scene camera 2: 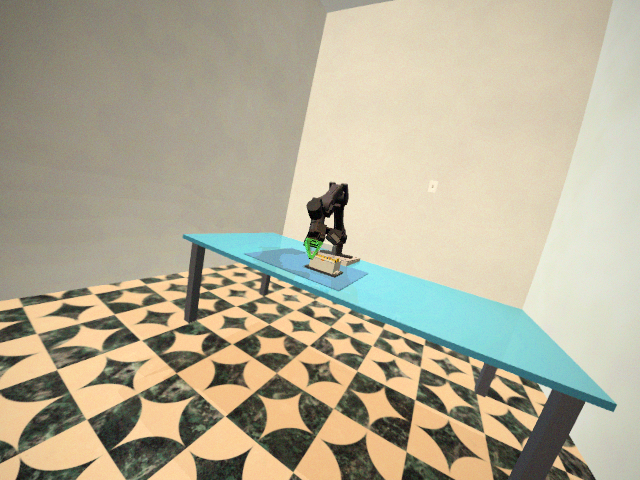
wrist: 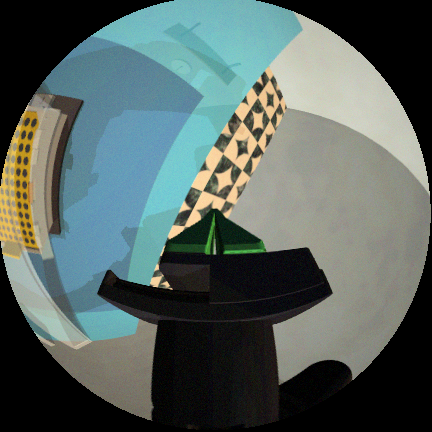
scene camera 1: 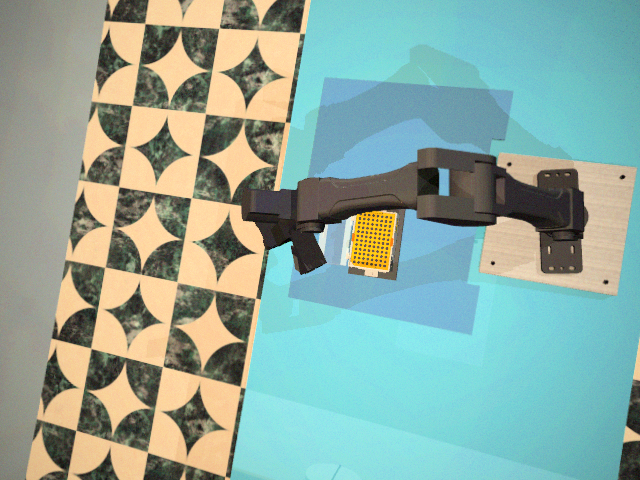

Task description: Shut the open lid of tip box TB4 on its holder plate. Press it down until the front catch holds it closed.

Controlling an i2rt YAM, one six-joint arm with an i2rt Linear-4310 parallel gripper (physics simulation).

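Seen in the pictures: gripper, fingertip midpoint: (scene camera 2: 310, 259) (wrist: 214, 213) (scene camera 1: 269, 236); arm's base, origin of the base link: (scene camera 2: 336, 254) (scene camera 1: 558, 221).
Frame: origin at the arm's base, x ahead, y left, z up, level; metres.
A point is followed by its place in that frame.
Note:
Tip box TB4 (scene camera 1: 373, 241) (scene camera 2: 324, 265) @[y 0.037, x 0.397, z 0.020 m] has a pale body and a yellow tip tray with dark holes. It sits on its dark holder plate (scene camera 1: 393, 271) @[y 0.094, x 0.318, z -0.008 m] (wrist: 69, 120) @[y 0.076, x 0.409, z -0.008 m]. The clear lid (scene camera 1: 337, 243) @[y 0.035, x 0.421, z 0.067 m] is open and rises from the box's left long side in scene camera 1; part of the lid (wrist: 55, 306) shows at the lower left of the wrist view. My gripper (scene camera 2: 311, 256) @[y 0.018, x 0.565, z 0.073 m] (wrist: 214, 213) @[y 0.018, x 0.565, z 0.073 m] is shut, with its green fingertips together and nothing between them. It is on the lid's side of the box, low and close to it. The fingertips are hidden in scene camera 1, and contact with the lid cannot be told.
A blue mat (scene camera 1: 382, 308) @[y 0.173, x 0.344, z -0.016 m] (scene camera 2: 279, 258) @[y -0.196, x 0.376, z -0.015 m] (wrist: 120, 150) @[y 0.049, x 0.479, z -0.016 m] lies under the holder plate on the turquoise table (scene camera 1: 361, 392) @[y 0.352, x 0.393, z -0.019 m] (scene camera 2: 423, 304) @[y 0.476, x 0.415, z -0.019 m]. The arm's wooden base board (scene camera 1: 516, 253) @[y 0.060, x 0.077, z 0.007 m] stands to the right in scene camera 1. The arm passes over the box's upper end; the table edge is left of the gripper.

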